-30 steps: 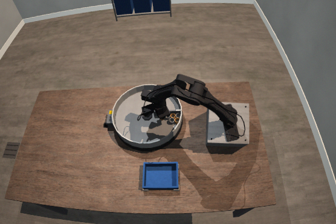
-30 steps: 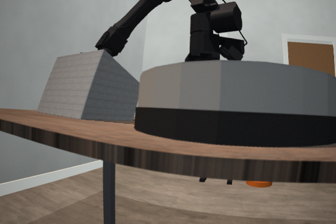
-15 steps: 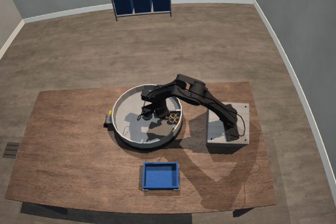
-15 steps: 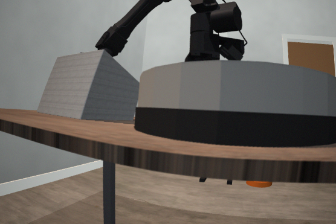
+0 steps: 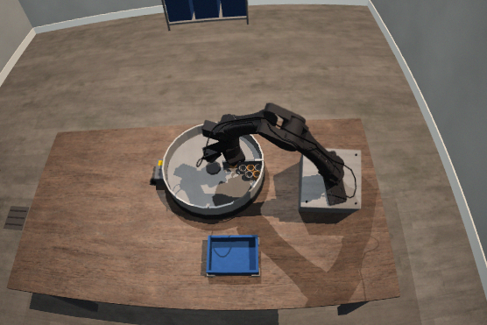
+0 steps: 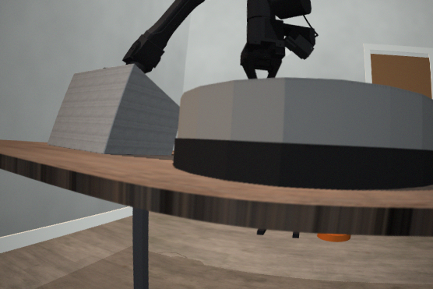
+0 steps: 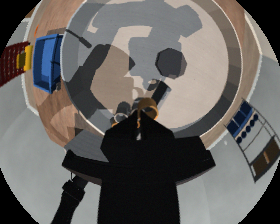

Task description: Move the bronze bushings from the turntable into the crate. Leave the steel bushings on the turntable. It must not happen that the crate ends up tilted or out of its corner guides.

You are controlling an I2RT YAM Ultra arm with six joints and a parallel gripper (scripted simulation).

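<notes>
The blue crate lies 50 mm ahead of my hand, 340 mm to the left of it and 100 mm below it. Also, from my hand: grey turntable (90 mm ahead, 40 mm to the right, 80 mm below).
</notes>
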